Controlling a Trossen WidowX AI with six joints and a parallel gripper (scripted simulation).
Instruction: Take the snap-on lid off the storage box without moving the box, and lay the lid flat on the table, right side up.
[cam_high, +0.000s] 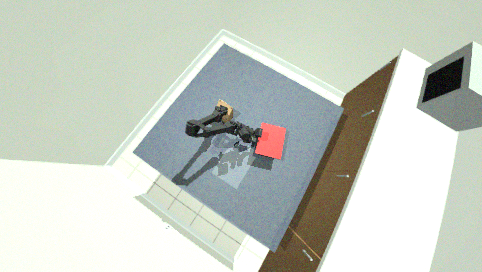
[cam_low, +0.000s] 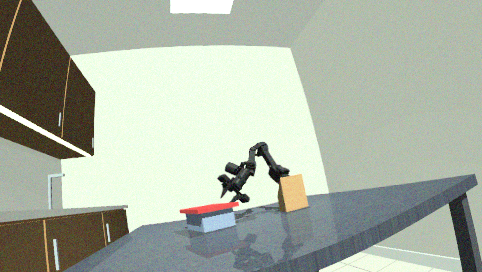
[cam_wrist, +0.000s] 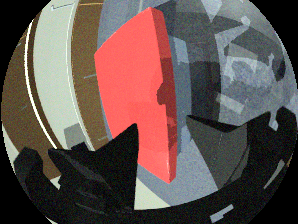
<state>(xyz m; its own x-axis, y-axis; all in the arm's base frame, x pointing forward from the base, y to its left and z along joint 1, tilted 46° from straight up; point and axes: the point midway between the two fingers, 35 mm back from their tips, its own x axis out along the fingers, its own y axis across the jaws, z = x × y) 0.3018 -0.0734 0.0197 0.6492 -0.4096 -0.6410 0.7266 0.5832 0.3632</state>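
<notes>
My gripper tip is now 9 cm short of the red lid, 2 cm to the right of it and 1 cm above it. Also, from my gripper tip: storage box 9 cm ahead, 6 cm below, 2 cm to the left.
</notes>
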